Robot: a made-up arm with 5 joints. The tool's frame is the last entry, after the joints.
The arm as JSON. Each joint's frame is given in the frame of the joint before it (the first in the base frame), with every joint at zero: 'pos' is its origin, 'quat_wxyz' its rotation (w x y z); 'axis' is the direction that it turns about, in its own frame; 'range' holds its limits. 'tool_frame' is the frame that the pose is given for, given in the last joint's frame.
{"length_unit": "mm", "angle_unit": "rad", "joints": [
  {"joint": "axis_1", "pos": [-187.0, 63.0, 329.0], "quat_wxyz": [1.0, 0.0, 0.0, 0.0], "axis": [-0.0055, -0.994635, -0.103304], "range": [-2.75, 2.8]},
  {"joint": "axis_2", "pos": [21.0, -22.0, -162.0], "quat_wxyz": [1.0, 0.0, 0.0, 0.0], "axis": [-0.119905, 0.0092, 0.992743], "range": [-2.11, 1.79]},
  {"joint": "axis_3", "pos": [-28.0, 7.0, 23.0], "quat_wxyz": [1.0, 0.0, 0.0, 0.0], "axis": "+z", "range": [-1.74, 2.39]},
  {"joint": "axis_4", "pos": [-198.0, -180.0, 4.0], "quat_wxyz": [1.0, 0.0, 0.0, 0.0], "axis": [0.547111, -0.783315, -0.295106], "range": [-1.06, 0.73]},
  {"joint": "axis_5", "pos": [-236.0, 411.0, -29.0], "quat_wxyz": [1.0, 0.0, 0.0, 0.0], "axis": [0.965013, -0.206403, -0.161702], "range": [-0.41, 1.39]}
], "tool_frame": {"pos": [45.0, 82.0, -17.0], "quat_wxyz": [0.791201, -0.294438, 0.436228, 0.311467]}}
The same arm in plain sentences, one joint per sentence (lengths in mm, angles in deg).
The arm has five revolute joints in a row. What follows holds with every joint at zero, and every direction is one of the base frame's. Joint 1 is mounted 187 mm along -x and 63 mm along +y and 329 mm along +z from the base frame's origin and turns about the direction (-0.0055, -0.994635, -0.103304), from -157.56 to 160.43 deg. Joint 2 is mounted 21 mm along +x and 22 mm along -y and 162 mm along -z from joint 1 and turns about the direction (-0.119905, 0.0092, 0.992743), from -120.89 to 102.56 deg. Joint 3 is mounted 28 mm along -x and 7 mm along +y and 23 mm along +z from joint 2 and turns about +z, from -99.69 to 136.94 deg. Joint 4 is mounted 198 mm along -x and 180 mm along -y and 4 mm along +z from joint 3 and turns about the direction (0.547111, -0.783315, -0.295106), from -60.73 to 41.83 deg. Joint 5 is mounted 236 mm along -x and 411 mm along +y and 29 mm along -z from joint 4 and turns about the direction (0.965013, -0.206403, -0.161702), from -23.49 to 79.64 deg. The tool frame, which is the frame that the pose is given for, is mounted 45 mm along +x and 82 mm along +y and 17 mm along -z from joint 5; its axes are the base frame's turned by roll -23.53, pitch 60.89 and yaw 29.02 deg (as in URDF: about the fixed x, then y, then z).
